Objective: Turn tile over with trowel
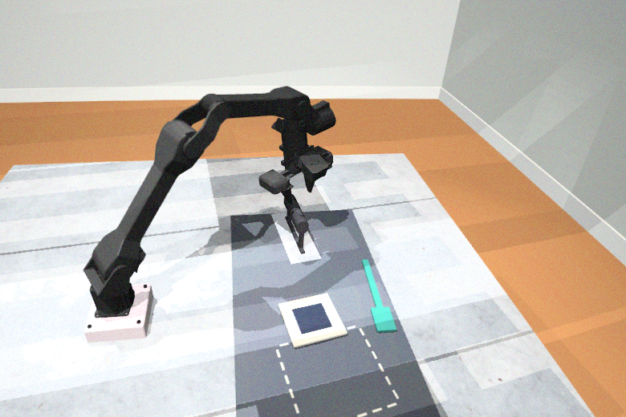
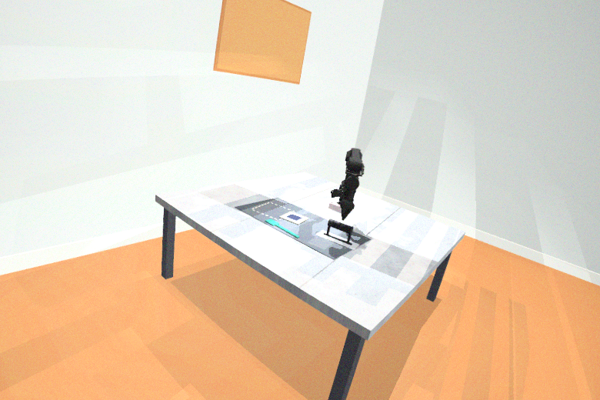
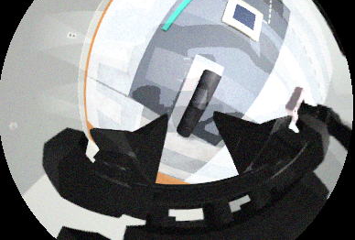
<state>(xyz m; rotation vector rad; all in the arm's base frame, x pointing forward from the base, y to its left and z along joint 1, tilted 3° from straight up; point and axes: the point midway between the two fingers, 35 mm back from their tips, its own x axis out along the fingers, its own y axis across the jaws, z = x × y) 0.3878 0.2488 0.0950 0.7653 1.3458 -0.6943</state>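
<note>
The dark mat is 23 cm to the right of my gripper tip, 13 cm below it and 1 cm ahead of it. From my gripper tip the other things lie so: teal trowel 24 cm to the right, 15 cm ahead, 11 cm below; then tile 28 cm to the right, 11 cm below.
</note>
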